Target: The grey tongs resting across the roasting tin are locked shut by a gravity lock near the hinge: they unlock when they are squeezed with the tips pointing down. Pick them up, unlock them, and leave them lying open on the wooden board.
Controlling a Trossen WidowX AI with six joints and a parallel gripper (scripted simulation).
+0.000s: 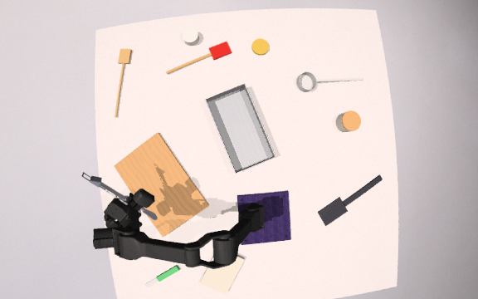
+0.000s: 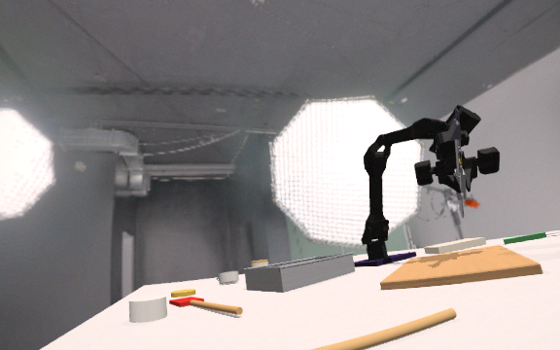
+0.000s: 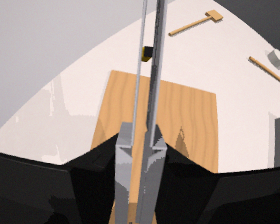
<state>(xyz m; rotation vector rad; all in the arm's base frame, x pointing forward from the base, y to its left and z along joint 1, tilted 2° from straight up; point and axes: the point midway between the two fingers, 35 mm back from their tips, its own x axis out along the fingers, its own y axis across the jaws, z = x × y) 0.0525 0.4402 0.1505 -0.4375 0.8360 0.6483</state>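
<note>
The wooden board lies 2 cm ahead of my gripper tip, 6 cm to the right of it and 15 cm below it. From my gripper tip the other things lie so: cream block 33 cm behind, 33 cm to the right, 14 cm below; then yellow slider 1 cm ahead, 2 cm to the left, 6 cm above; then grey roasting tin 26 cm ahead, 38 cm to the right, 13 cm below.
</note>
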